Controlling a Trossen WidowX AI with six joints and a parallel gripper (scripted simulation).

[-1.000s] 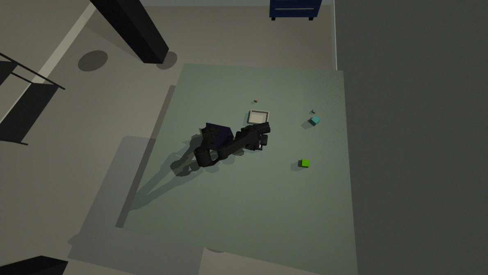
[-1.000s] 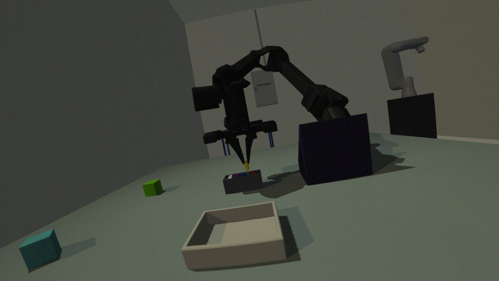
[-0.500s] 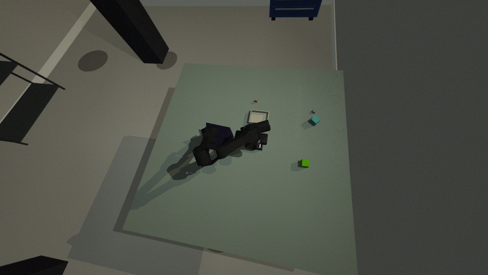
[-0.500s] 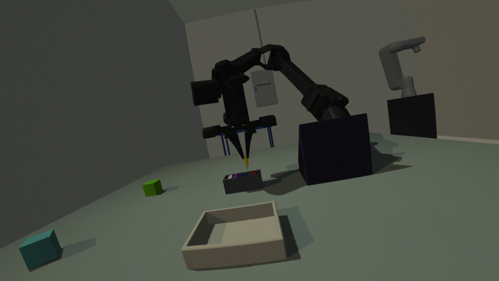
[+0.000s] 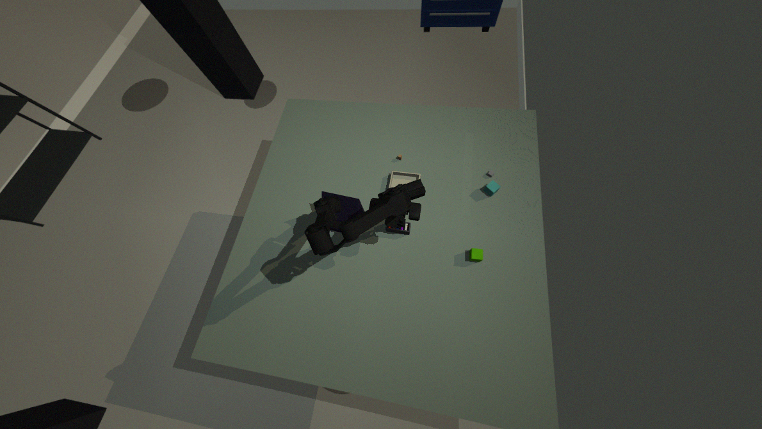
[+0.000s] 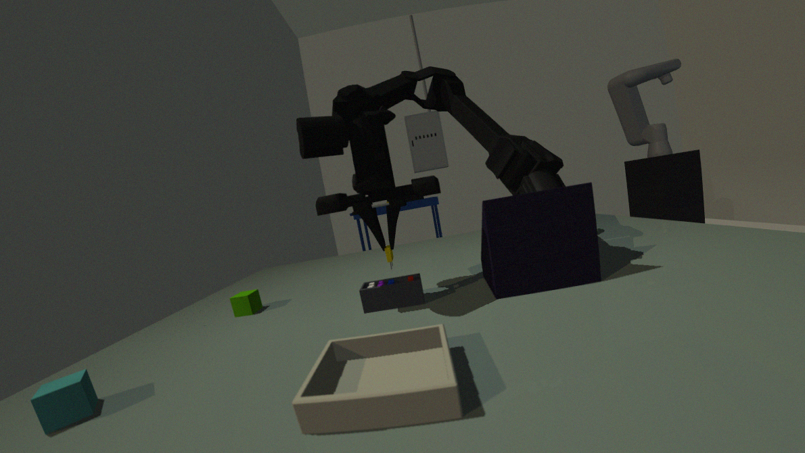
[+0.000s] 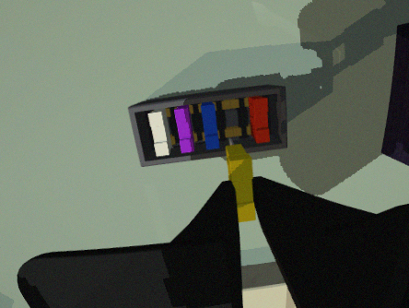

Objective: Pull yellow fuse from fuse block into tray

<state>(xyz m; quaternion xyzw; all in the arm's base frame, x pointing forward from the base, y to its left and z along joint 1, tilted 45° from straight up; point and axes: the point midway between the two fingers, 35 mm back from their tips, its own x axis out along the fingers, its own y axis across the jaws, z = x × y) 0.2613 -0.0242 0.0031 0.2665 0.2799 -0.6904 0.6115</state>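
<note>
My gripper tip is 10 mm short of the tray, 190 mm to the right of it and 90 mm above it. From my gripper tip the other things lie so: yellow fuse: 10 mm below.
</note>
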